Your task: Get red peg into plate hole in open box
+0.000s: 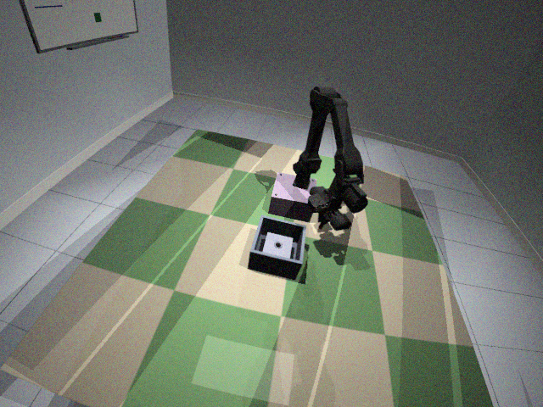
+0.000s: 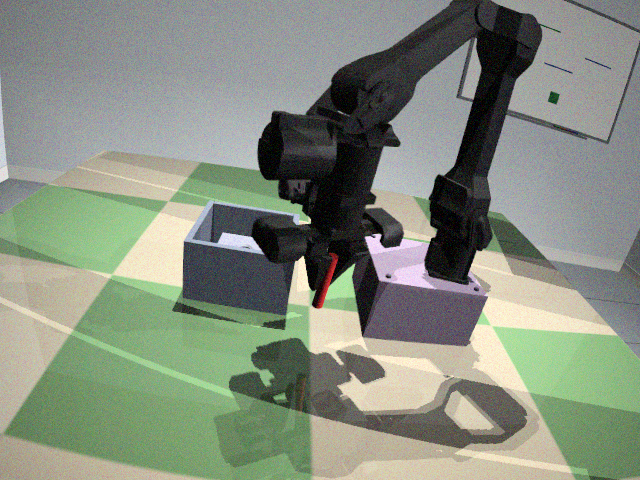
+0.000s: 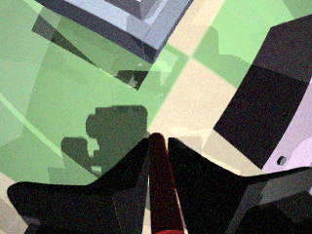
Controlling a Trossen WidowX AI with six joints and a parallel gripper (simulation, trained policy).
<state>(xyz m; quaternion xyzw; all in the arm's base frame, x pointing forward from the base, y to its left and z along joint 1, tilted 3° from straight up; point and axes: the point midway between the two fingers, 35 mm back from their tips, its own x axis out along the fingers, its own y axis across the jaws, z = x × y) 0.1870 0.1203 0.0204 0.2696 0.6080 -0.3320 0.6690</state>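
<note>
Right now my gripper tip is 13 cm short of the plate, 11 cm to the left of it and 4 cm above it. The rest, counted from my gripper tip: dark box (13 cm ahead, 11 cm to the right, 6 cm below); then red peg (1 cm behind, 1 cm to the left, 2 cm above).
</note>
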